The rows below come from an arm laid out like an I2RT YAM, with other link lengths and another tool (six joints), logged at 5 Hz.
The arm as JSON. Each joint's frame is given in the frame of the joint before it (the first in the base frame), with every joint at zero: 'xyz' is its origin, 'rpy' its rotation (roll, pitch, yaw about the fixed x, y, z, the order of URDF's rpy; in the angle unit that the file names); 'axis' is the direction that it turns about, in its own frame. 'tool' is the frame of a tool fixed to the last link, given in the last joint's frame.
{
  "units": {
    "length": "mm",
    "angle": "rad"
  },
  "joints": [
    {
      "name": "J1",
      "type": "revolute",
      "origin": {
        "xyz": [
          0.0,
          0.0,
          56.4
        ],
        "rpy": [
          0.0,
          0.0,
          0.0
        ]
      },
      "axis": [
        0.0,
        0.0,
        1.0
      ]
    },
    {
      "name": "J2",
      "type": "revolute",
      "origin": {
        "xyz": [
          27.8,
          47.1,
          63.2
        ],
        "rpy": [
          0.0,
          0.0,
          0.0
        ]
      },
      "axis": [
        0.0,
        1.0,
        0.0
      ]
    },
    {
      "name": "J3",
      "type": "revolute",
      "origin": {
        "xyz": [
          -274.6,
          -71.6,
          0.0
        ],
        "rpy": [
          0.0,
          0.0,
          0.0
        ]
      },
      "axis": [
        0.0,
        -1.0,
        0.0
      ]
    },
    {
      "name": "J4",
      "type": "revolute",
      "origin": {
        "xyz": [
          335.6,
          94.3,
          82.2
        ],
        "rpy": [
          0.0,
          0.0,
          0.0
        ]
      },
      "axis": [
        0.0,
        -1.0,
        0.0
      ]
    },
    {
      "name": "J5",
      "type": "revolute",
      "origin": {
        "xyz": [
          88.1,
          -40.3,
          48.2
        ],
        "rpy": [
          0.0,
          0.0,
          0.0
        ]
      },
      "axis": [
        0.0,
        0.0,
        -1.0
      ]
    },
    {
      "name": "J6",
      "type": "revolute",
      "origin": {
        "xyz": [
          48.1,
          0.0,
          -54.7
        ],
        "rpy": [
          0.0,
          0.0,
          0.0
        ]
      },
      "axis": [
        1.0,
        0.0,
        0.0
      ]
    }
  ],
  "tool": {
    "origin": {
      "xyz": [
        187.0,
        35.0,
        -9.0
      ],
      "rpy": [
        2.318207,
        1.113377,
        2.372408
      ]
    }
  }
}
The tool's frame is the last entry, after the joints.
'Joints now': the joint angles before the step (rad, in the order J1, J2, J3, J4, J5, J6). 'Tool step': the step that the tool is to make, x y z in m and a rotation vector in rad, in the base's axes. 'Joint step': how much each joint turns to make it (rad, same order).
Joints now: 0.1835, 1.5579, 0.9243, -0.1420, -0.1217, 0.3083
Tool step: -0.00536, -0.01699, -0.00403, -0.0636, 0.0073, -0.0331
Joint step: -0.0009, -0.0271, -0.0149, -0.0328, 0.0661, -0.0206
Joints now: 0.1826, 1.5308, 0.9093, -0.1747, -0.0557, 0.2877
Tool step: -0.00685, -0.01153, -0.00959, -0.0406, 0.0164, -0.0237
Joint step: -0.0001, -0.0118, -0.0201, -0.0155, 0.0430, -0.0085
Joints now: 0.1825, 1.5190, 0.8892, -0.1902, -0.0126, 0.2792
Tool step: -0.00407, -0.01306, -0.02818, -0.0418, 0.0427, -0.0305
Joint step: -0.0038, 0.0443, -0.0094, 0.0042, 0.0428, -0.0022
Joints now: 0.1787, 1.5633, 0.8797, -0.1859, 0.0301, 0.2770
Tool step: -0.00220, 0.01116, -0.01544, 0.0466, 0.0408, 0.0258
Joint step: -0.0053, 0.0510, 0.0164, 0.0025, -0.0608, 0.0094
